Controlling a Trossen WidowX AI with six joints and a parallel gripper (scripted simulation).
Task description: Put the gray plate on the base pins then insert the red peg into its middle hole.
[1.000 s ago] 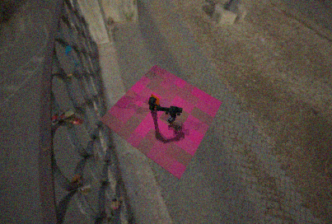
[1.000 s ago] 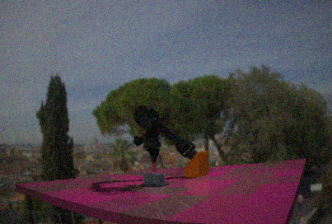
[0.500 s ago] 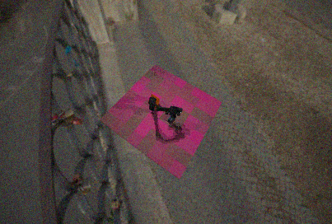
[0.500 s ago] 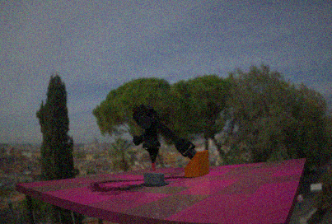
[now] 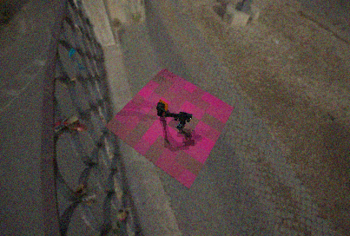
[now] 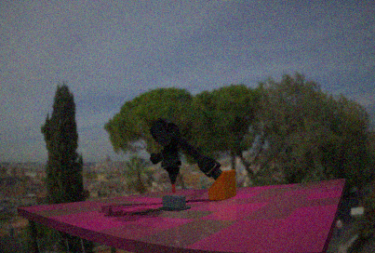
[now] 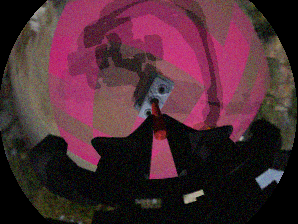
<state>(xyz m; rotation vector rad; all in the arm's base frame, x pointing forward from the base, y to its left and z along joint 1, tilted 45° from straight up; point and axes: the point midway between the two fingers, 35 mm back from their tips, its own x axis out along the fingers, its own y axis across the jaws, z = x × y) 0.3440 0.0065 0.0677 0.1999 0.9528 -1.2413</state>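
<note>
The red peg is right at my gripper tip. The rest, counted from my gripper tip: gray plate 70 mm below.
</note>
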